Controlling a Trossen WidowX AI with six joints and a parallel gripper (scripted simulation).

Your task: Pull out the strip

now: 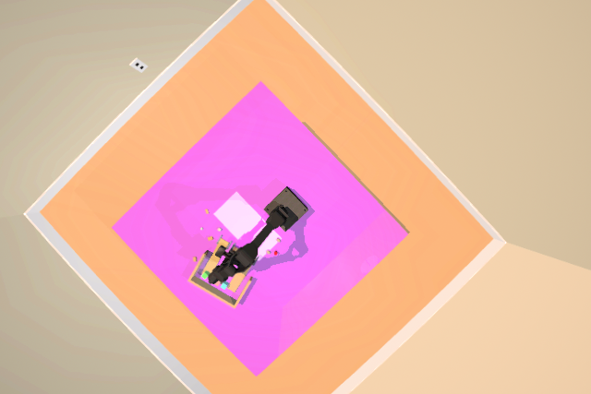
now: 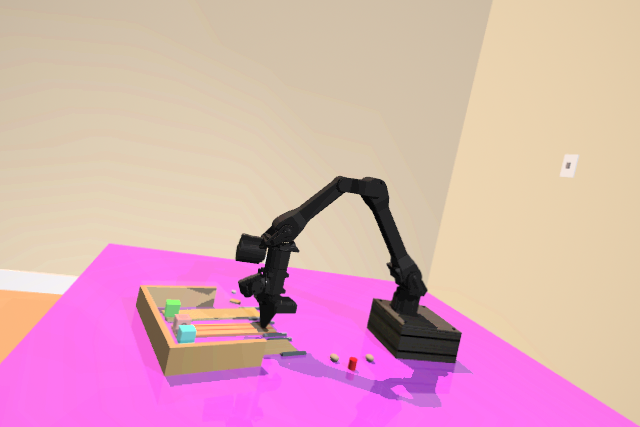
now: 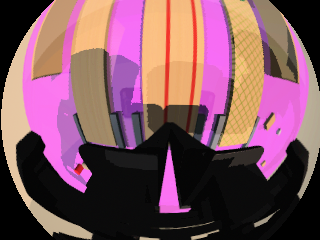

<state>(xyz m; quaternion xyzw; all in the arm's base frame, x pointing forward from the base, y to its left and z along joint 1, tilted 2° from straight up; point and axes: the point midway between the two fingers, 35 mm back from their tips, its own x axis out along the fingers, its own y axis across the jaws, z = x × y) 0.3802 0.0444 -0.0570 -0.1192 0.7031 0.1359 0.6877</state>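
My gripper tip is 19 cm short of the labelled cube, 7 cm to the right of it and 2 cm below it. The rest, counted from my gripper tip: red peg (20 cm behind, 14 cm to the left, 1 cm above).
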